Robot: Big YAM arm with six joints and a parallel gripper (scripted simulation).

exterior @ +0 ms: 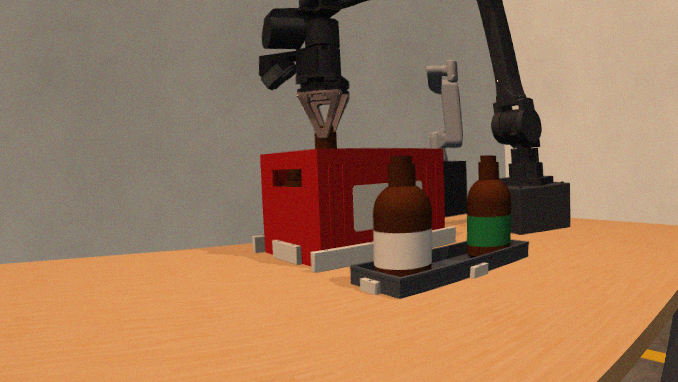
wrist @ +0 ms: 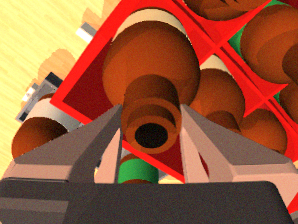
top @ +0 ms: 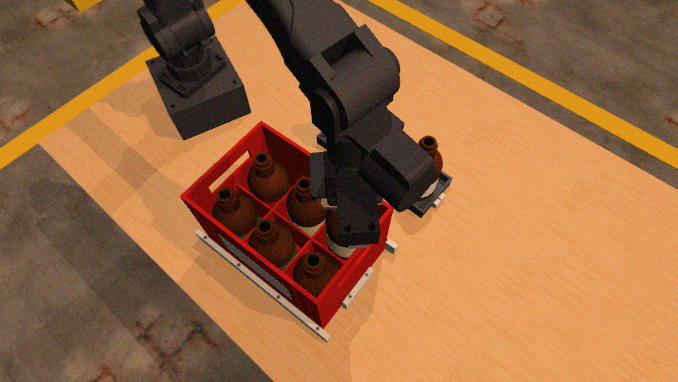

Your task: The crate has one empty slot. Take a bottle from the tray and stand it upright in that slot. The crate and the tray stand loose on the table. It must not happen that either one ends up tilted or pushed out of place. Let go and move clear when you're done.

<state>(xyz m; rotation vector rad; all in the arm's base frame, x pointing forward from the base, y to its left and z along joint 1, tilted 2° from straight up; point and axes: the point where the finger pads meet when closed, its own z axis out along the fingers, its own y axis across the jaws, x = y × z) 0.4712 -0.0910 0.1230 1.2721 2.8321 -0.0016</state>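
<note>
Now: the red crate 9 cm behind my hand, 4 cm to the right of it and 12 cm below it. From my hand the other things lie so: dark tray (6 cm behind, 20 cm to the left, 19 cm below).
</note>
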